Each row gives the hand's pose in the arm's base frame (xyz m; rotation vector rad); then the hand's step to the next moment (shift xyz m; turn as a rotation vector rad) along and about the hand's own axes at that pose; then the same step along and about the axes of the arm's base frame.
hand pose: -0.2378 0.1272 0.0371 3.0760 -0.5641 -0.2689
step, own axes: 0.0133 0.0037 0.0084 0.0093 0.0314 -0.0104
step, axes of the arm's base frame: 0.0095 -0.0079 -0.0104 -0.0007 -0.0329 0.0097
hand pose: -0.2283 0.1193 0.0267 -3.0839 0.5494 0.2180
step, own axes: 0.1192 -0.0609 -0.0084 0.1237 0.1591 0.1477
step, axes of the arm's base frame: 0.1328 0.0160 -0.0094 0.0401 -0.1880 -0.1596
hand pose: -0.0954 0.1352 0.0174 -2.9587 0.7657 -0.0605
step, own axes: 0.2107 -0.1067 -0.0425 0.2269 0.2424 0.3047
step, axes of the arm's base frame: 0.2331 -0.0125 0.0557 0.0995 -0.2994 -0.3218
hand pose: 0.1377 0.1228 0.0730 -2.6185 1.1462 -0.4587
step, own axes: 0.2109 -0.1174 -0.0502 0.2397 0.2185 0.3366
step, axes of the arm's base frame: 0.1946 -0.0842 0.1258 0.1357 -0.2900 -0.3405
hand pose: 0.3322 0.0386 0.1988 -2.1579 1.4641 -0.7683
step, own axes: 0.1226 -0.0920 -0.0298 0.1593 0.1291 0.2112
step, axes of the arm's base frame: 0.0810 -0.0826 0.1048 0.0934 -0.1874 -0.2069
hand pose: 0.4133 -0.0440 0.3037 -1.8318 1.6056 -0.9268
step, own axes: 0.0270 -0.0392 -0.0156 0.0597 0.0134 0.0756
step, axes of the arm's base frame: 0.0139 -0.0198 0.0438 0.0541 -0.0647 -0.0485
